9 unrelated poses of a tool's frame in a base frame.
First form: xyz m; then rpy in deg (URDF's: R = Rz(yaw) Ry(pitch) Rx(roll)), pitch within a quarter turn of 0, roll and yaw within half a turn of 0.
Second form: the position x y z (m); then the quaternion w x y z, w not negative. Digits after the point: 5 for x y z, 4 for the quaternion.
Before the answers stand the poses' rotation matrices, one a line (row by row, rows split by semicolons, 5 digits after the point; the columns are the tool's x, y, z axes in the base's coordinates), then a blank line. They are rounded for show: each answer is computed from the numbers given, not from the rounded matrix.
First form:
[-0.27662, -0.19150, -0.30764, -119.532, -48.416, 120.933]
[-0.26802, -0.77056, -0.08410, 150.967, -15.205, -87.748]
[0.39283, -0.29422, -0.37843, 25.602, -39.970, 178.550]
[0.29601, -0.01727, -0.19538, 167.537, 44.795, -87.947]
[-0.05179, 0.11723, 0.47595, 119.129, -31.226, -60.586]
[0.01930, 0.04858, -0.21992, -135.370, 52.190, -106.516]
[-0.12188, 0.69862, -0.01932, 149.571, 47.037, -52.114]
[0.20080, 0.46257, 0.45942, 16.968, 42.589, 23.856]
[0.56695, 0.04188, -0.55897, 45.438, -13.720, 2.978]
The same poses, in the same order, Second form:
-0.34117 0.08827 -0.93585; 0.56932 0.81161 -0.13100; 0.74798 -0.57749 -0.32715
0.03792 -0.87867 -0.47593; -0.96425 0.09283 -0.24821; 0.26227 0.46832 -0.84373
-0.76614 0.25468 0.59006; 0.01939 -0.90855 0.41732; 0.64239 0.33117 0.69114
0.02542 -0.97036 -0.24032; -0.70918 -0.18694 0.67980; -0.70457 0.15315 -0.69291
0.41997 -0.64643 -0.63699; -0.74490 0.15541 -0.64883; 0.51842 0.74698 -0.41626
-0.17428 -0.52451 0.83338; -0.58775 0.73444 0.33933; -0.79005 -0.43068 -0.43628
0.41852 -0.45292 -0.78721; -0.53788 -0.82202 0.18698; -0.73179 0.34517 -0.58765
0.67333 -0.20621 0.71001; 0.29776 0.95463 -0.00512; -0.67673 0.21486 0.70418
0.97015 -0.20521 -0.12918; 0.05047 0.69195 -0.72018; 0.23718 0.69216 0.68166

[-0.27662, -0.19150, -0.30764, 0.5346, -0.2088, -0.7874, 0.2249]
[-0.26802, -0.77056, -0.08410, 0.2679, 0.6687, -0.6890, -0.0799]
[0.39283, -0.29422, -0.37843, 0.0641, -0.3359, -0.2040, -0.9173]
[0.29601, -0.01727, -0.19538, 0.1908, -0.6902, 0.6084, 0.3423]
[-0.05179, 0.11723, 0.47595, 0.5383, 0.6482, -0.5366, -0.0457]
[0.01930, 0.04858, -0.21992, 0.5301, -0.3632, 0.7657, -0.0298]
[-0.12188, 0.69862, -0.01932, 0.0470, 0.8409, -0.2946, -0.4516]
[0.20080, 0.46257, 0.45942, 0.9127, 0.0603, 0.3798, 0.1380]
[0.56695, 0.04188, -0.55897, 0.9143, 0.3862, -0.1002, 0.0699]

